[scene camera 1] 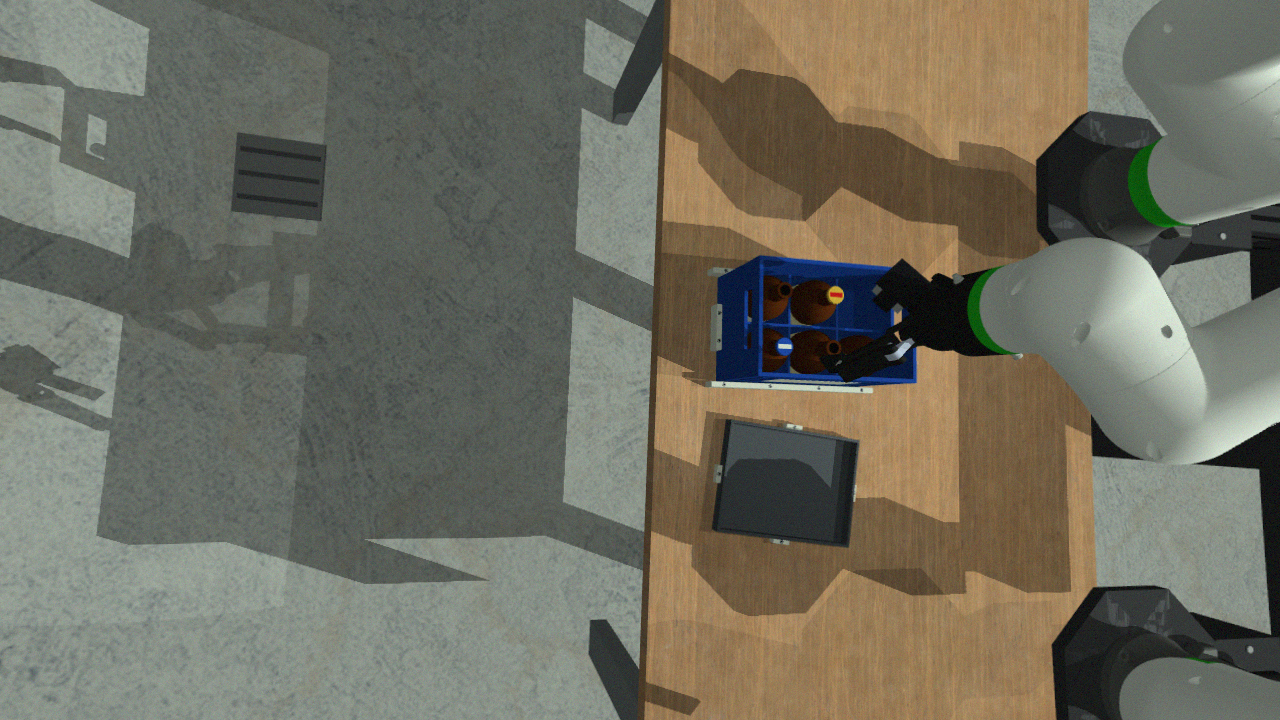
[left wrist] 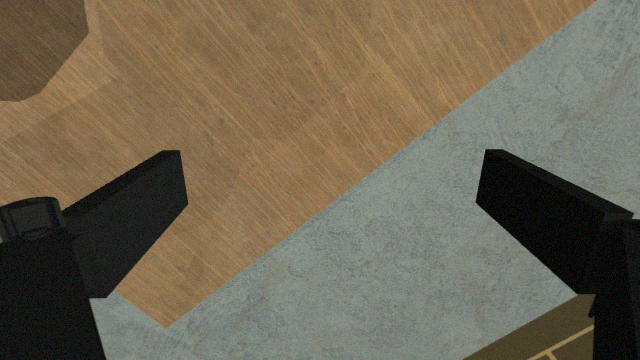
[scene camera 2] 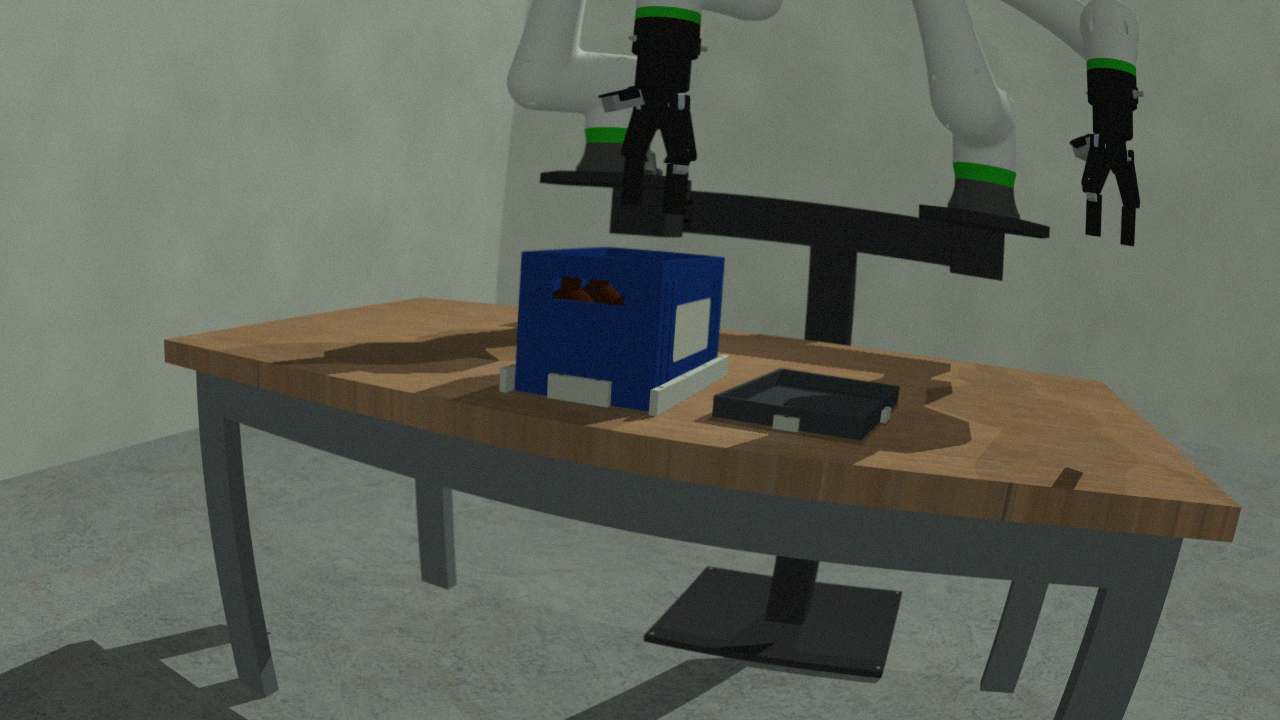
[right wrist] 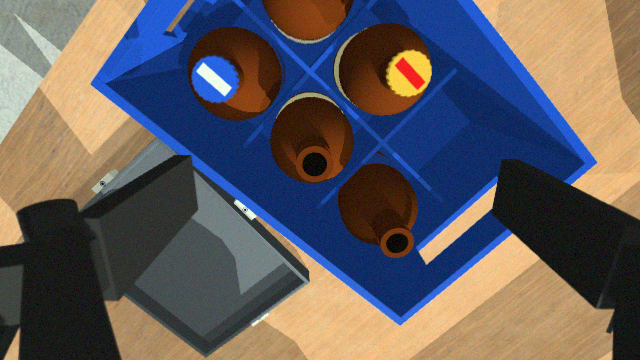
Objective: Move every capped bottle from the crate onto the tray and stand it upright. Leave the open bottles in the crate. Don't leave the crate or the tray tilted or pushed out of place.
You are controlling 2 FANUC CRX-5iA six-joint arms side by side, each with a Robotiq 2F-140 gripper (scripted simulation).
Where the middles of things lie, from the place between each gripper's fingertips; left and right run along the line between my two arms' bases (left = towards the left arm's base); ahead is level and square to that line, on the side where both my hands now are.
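Distances from my right hand [scene camera 2: 651,209]: yellow-capped bottle [scene camera 1: 810,301], 16 cm below and 7 cm to the right; brown bottle [scene camera 1: 776,293], 16 cm below, 8 cm ahead and 7 cm to the right; blue-capped bottle [scene camera 1: 776,348], 16 cm below, 8 cm ahead and 2 cm to the left; blue crate [scene camera 2: 669,325], 16 cm below and 3 cm to the right.
Distances from my left hand [scene camera 2: 1110,240]: dark tray [scene camera 1: 779,483], far below, far to the right and a fair way ahead; yellow-capped bottle, 210 mm below, 780 mm to the right and 200 mm ahead; blue-capped bottle, 210 mm below, 700 mm to the right and 280 mm ahead; blue crate, 220 mm below, 740 mm to the right and 200 mm ahead.
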